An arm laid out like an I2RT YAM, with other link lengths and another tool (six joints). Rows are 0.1 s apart.
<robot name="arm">
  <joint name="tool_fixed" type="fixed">
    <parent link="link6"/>
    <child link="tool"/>
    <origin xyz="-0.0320 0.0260 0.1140" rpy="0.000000 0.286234 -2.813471"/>
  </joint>
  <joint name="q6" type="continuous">
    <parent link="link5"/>
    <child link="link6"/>
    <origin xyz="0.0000 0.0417 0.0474" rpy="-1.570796 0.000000 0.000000"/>
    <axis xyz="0 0 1"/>
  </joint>
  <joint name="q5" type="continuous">
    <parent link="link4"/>
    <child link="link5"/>
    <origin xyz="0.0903 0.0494 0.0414" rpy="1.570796 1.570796 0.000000"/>
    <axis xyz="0 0 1"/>
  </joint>
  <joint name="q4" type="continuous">
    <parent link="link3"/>
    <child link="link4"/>
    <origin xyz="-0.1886 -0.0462 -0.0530" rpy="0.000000 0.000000 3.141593"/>
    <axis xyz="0 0 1"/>
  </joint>
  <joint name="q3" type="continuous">
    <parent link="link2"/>
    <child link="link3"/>
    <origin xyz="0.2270 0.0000 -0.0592" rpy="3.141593 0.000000 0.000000"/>
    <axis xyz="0 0 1"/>
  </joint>
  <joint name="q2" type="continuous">
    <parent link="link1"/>
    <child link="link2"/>
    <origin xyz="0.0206 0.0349 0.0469" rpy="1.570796 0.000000 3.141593"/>
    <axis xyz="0 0 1"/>
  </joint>
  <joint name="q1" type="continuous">
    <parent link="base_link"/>
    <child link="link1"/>
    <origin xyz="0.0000 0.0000 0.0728"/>
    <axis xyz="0 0 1"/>
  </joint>
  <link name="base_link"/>
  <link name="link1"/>
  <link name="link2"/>
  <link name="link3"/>
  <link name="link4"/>
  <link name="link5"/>
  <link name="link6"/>
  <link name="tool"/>
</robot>
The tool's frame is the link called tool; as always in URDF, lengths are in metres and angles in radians. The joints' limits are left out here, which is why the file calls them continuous.
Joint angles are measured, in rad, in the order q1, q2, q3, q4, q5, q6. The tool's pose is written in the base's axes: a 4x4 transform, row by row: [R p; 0 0 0 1], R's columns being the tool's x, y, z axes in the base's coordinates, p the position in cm. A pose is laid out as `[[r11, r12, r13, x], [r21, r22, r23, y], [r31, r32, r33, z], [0, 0, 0, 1]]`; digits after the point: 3 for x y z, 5 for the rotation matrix.
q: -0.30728, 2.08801, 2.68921, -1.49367, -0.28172, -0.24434
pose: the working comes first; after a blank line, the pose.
Where each joint sits with the arm in this pose, in the base's axes (m; each line is computed from the numbers above, not from the rounded line before):
q1: 0.0000 0.0000 0.0728
q2: 0.0302 0.0270 0.1197
q3: 0.1193 -0.0633 0.3170
q4: 0.2586 -0.0520 0.4618
q5: 0.3368 -0.1202 0.4225
q6: 0.3291 -0.1056 0.3615
the tool: 0.4255 -0.1279 0.2916

[[-0.36432, -0.72915, 0.57932, 42.555], [-0.93013, 0.31572, -0.18757, -12.790], [-0.04613, -0.60718, -0.79323, 29.161], [0, 0, 0, 1]]
